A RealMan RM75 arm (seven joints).
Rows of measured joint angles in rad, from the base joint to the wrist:
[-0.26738, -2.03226, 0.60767, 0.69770, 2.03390, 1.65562, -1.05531]
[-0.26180, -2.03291, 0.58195, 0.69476, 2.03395, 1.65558, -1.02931]
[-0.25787, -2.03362, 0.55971, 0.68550, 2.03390, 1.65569, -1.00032]
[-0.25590, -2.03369, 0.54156, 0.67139, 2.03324, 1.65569, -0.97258]
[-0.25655, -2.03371, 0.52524, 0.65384, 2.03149, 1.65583, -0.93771]
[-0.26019, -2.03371, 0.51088, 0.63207, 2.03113, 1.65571, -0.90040]
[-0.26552, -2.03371, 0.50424, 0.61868, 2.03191, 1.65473, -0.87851]
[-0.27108, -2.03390, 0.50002, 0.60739, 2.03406, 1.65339, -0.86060]
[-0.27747, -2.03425, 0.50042, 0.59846, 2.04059, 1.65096, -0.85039]
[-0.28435, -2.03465, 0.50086, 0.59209, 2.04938, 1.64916, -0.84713]
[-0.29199, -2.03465, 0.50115, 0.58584, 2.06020, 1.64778, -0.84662]
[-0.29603, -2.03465, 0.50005, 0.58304, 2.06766, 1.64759, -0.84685]
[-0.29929, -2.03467, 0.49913, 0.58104, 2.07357, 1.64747, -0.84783]
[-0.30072, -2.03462, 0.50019, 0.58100, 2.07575, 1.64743, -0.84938]
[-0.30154, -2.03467, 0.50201, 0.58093, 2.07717, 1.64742, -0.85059]
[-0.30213, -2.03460, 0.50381, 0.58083, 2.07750, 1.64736, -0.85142]
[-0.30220, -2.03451, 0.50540, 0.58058, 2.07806, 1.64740, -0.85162]
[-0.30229, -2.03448, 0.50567, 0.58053, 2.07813, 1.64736, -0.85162]
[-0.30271, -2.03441, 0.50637, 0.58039, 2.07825, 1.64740, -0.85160]
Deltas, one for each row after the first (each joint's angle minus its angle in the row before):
[0.00558, -0.00065, -0.02572, -0.00294, 0.00005, -0.00004, 0.02600]
[0.00393, -0.00071, -0.02224, -0.00926, -0.00005, 0.00011, 0.02899]
[0.00197, -0.00007, -0.01815, -0.01411, -0.00066, 0.00000, 0.02774]
[-0.00065, -0.00002, -0.01632, -0.01755, -0.00175, 0.00014, 0.03487]
[-0.00364, 0.00000, -0.01436, -0.02177, -0.00036, -0.00012, 0.03731]
[-0.00533, 0.00000, -0.00664, -0.01339, 0.00078, -0.00098, 0.02189]
[-0.00556, -0.00019, -0.00422, -0.01129, 0.00215, -0.00134, 0.01791]
[-0.00639, -0.00035, 0.00040, -0.00893, 0.00653, -0.00243, 0.01021]
[-0.00688, -0.00040, 0.00044, -0.00637, 0.00879, -0.00180, 0.00326]
[-0.00764, 0.00000, 0.00029, -0.00625, 0.01082, -0.00138, 0.00051]
[-0.00404, 0.00000, -0.00110, -0.00280, 0.00746, -0.00019, -0.00023]
[-0.00326, -0.00002, -0.00092, -0.00200, 0.00591, -0.00012, -0.00098]
[-0.00143, 0.00005, 0.00106, -0.00004, 0.00218, -0.00004, -0.00155]
[-0.00082, -0.00005, 0.00182, -0.00007, 0.00142, -0.00001, -0.00121]
[-0.00059, 0.00007, 0.00180, -0.00010, 0.00033, -0.00006, -0.00083]
[-0.00007, 0.00009, 0.00159, -0.00025, 0.00056, 0.00004, -0.00020]
[-0.00009, 0.00003, 0.00027, -0.00005, 0.00007, -0.00004, 0.00000]
[-0.00042, 0.00007, 0.00070, -0.00014, 0.00012, 0.00004, 0.00002]

